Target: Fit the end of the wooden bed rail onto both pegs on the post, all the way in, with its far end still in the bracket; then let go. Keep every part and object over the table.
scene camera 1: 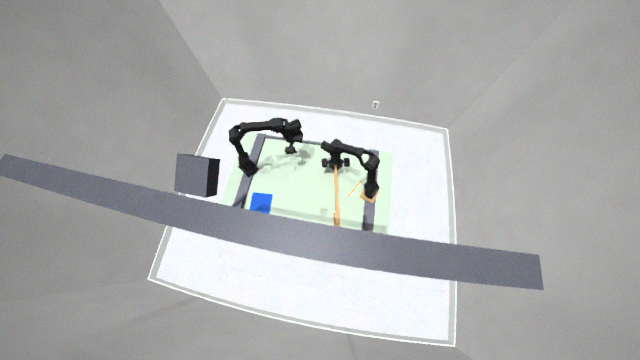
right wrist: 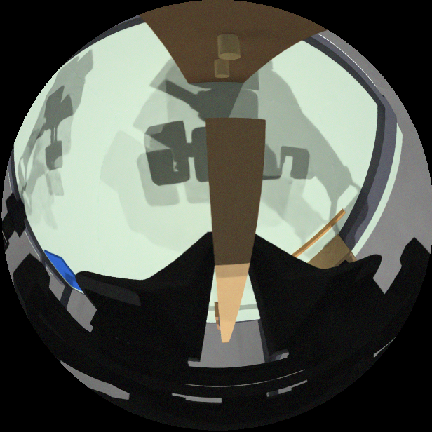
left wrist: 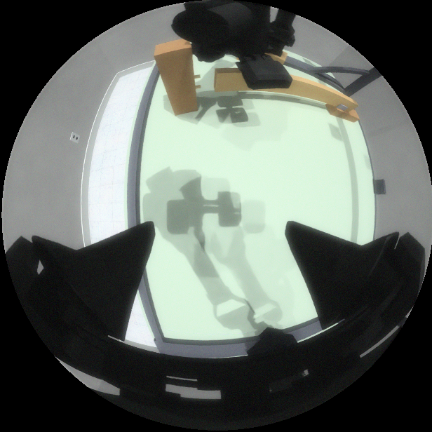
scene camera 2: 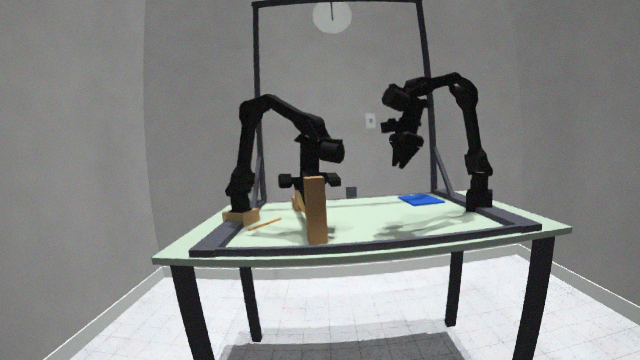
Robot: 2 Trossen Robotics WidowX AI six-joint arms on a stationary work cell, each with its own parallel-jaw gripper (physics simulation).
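Frame: origin at the left arm's base, x right, y ahead, z up, level; centimetres.
Where they show: left gripper, fingertip midpoint: [scene camera 1: 298,147] [scene camera 2: 396,167]; right gripper, fingertip midpoint: [scene camera 1: 335,169]; left arm's base at its link origin: [scene camera 1: 246,166] [scene camera 2: 479,191]; right arm's base at its link origin: [scene camera 1: 369,193] [scene camera 2: 240,210].
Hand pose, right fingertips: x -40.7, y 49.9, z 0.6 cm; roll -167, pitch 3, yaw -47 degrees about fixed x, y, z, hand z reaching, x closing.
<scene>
Each offset is from my right fingertips to the centre of the thing. "spot": to the spot under its first point.
The wooden bed rail @[dx +11.0, dy +10.2, dz -0.6 cm] [scene camera 1: 336,192] [left wrist: 310,89] [right wrist: 235,195] is held above the table, its near end apart from the post @[spot: dx -11.7, dy -10.8, dz +1.7 cm] [scene camera 2: 316,210] [left wrist: 177,80] [right wrist: 200,40]. The post stands upright. Its upper peg [right wrist: 229,46] and lower peg [right wrist: 221,68] point toward the rail's end across a gap. The rail's far end is at the bracket [left wrist: 345,112]; how deep it sits is unclear. My right gripper [scene camera 1: 335,164] [right wrist: 228,237] is shut on the rail near that near end. My left gripper [scene camera 1: 290,150] [scene camera 2: 398,165] [left wrist: 221,228] is open and empty, high above the table.
A blue pad @[dx +54.7, dy -22.1, dz -7.3 cm] [scene camera 1: 261,202] [scene camera 2: 421,200] [right wrist: 62,267] lies on the table. A thin wooden stick @[dx -2.0, dy +17.8, dz -7.3 cm] [scene camera 1: 355,188] [scene camera 2: 265,224] [right wrist: 320,234] lies near a wooden block @[dx -3.8, dy +28.3, dz -5.3 cm] [scene camera 2: 241,216] [right wrist: 332,252] at the right arm's base. A dark frame [scene camera 2: 380,246] runs along the table edges.
</scene>
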